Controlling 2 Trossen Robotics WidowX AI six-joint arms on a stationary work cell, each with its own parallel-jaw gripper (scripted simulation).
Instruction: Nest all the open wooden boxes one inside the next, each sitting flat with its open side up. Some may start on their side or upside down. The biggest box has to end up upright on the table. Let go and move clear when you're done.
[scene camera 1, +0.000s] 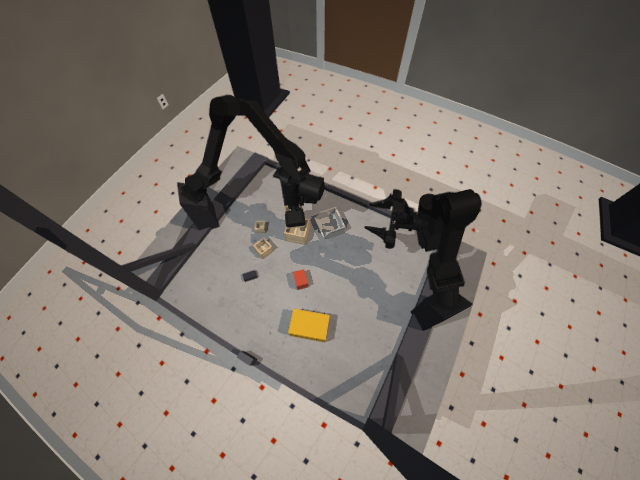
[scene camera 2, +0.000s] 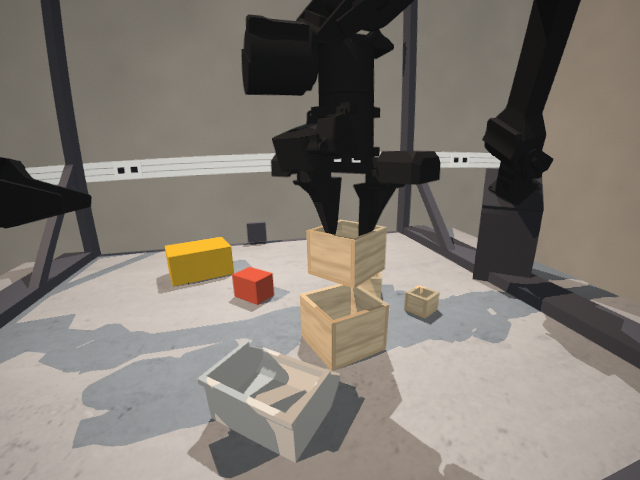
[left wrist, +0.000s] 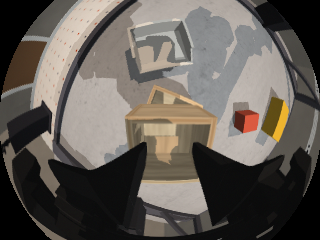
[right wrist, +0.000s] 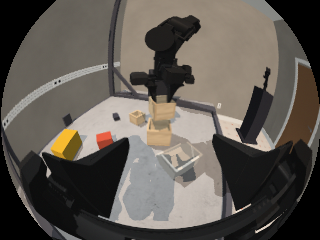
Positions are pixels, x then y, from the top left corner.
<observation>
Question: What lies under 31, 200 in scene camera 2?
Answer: The right gripper.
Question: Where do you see the right gripper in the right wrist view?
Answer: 171, 140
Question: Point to a white bin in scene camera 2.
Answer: At 282, 382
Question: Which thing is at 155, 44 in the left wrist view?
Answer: A white bin.
</observation>
